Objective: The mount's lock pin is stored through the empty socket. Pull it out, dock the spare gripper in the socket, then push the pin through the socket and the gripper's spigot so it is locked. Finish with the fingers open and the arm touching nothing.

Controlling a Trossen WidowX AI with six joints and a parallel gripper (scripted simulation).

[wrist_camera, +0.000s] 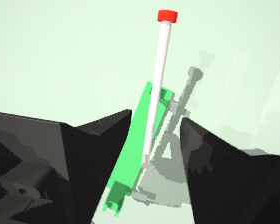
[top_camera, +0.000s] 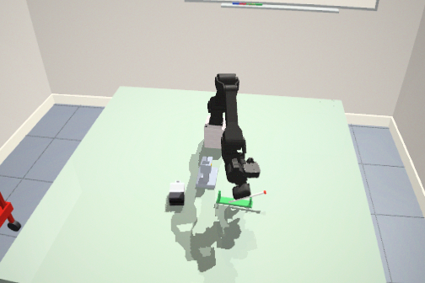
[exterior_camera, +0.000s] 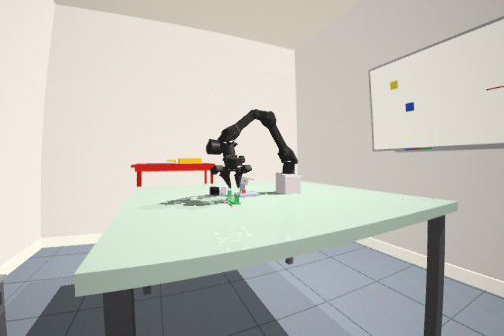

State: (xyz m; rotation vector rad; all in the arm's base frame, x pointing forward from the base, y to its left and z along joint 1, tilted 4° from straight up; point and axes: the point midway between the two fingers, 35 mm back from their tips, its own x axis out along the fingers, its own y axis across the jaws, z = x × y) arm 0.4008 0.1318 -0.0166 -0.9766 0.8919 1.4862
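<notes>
Now: the green rack 4 cm to the right of my gripper tip, 4 cm below it and 1 cm behind it. Round my gripper tip: spare gripper: 27 cm to the right, 4 cm below, 3 cm behind; grey-blue mount: 16 cm to the right, 13 cm behind, 2 cm below.
</notes>
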